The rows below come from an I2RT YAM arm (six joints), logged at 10 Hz.
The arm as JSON. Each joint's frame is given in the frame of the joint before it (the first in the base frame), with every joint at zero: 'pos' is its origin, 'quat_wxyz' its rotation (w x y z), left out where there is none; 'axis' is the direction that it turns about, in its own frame. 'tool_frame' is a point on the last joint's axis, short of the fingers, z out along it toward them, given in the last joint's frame.
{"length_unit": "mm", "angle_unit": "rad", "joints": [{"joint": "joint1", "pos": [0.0, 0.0, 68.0], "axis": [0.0, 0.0, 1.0]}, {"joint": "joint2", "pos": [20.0, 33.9, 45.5], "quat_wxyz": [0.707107, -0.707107, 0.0, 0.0], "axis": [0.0, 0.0, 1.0]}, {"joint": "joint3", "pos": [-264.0, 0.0, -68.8], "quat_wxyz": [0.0, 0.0, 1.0, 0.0], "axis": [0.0, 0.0, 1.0]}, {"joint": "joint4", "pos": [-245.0, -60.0, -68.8], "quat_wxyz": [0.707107, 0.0, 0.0, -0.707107], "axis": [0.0, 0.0, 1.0]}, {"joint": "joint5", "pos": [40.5, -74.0, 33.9], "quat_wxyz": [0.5, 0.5, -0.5, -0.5], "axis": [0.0, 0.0, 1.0]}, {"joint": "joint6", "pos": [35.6, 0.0, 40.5], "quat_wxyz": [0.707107, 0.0, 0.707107, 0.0], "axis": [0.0, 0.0, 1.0]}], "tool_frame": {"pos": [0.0, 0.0, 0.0], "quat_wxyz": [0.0, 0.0, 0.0, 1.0]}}
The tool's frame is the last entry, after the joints.
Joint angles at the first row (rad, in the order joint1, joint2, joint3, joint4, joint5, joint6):
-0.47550 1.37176 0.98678 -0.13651 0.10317 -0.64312
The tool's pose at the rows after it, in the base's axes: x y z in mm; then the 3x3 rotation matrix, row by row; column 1 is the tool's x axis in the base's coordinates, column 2 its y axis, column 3 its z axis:
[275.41 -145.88 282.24], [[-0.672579 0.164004 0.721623], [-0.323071 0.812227 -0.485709], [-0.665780 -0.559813 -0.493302]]
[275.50 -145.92 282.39], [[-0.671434 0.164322 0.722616], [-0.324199 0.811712 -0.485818], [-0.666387 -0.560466 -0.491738]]
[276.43 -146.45 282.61], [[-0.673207 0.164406 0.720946], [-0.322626 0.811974 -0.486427], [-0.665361 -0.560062 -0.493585]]
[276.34 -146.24 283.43], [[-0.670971 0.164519 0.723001], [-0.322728 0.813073 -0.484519], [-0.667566 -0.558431 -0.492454]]
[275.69 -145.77 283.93], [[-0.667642 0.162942 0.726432], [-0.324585 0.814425 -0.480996], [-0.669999 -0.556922 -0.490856]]
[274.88 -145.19 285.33], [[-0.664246 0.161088 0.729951], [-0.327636 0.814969 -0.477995], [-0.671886 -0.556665 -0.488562]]
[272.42 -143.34 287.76], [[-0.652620 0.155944 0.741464], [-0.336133 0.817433 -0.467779], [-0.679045 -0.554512 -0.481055]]
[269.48 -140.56 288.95], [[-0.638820 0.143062 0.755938], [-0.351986 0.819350 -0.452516], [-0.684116 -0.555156 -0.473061]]
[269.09 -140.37 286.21], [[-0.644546 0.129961 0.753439], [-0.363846 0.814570 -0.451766], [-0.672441 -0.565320 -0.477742]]
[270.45 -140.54 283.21], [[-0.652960 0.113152 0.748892], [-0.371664 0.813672 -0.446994], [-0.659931 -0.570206 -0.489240]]
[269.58 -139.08 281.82], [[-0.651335 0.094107 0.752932], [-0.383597 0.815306 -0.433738], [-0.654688 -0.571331 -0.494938]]
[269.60 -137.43 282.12], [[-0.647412 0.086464 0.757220], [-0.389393 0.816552 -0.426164], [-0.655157 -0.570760 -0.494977]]
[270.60 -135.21 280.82], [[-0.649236 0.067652 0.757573], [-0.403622 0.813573 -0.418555], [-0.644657 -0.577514 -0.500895]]
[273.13 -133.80 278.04], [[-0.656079 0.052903 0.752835], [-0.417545 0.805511 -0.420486], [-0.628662 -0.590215 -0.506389]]
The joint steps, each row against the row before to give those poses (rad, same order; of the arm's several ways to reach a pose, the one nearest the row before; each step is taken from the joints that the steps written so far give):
-0.00002 -0.00345 -0.00030 -0.00049 -0.00153 0.00184
-0.00003 0.00000 -0.00008 0.00192 -0.00039 -0.00059
0.00001 0.00451 0.00527 -0.00298 0.00132 0.00064
0.00018 -0.00143 0.00161 -0.00159 -0.00249 0.00146
-0.00017 -0.00383 -0.00179 0.00008 -0.00487 0.00010
-0.00002 -0.00520 0.00046 -0.00278 -0.00432 -0.00116
0.00002 -0.01501 -0.00538 -0.00034 -0.01438 -0.00188
0.00149 -0.01792 -0.01250 0.00440 -0.01893 -0.00804
0.00003 0.00046 -0.00854 0.00365 0.00050 -0.01669
0.00144 0.00887 -0.00028 -0.00398 -0.00093 -0.01305
0.00153 -0.00410 -0.00625 -0.00406 -0.01232 -0.01147
0.00431 -0.00316 -0.00119 -0.00189 -0.00496 -0.00198
0.00804 0.00142 -0.00154 -0.00387 0.00000 -0.01349
0.00922 0.00941 -0.00153 0.00425 0.01177 -0.01608

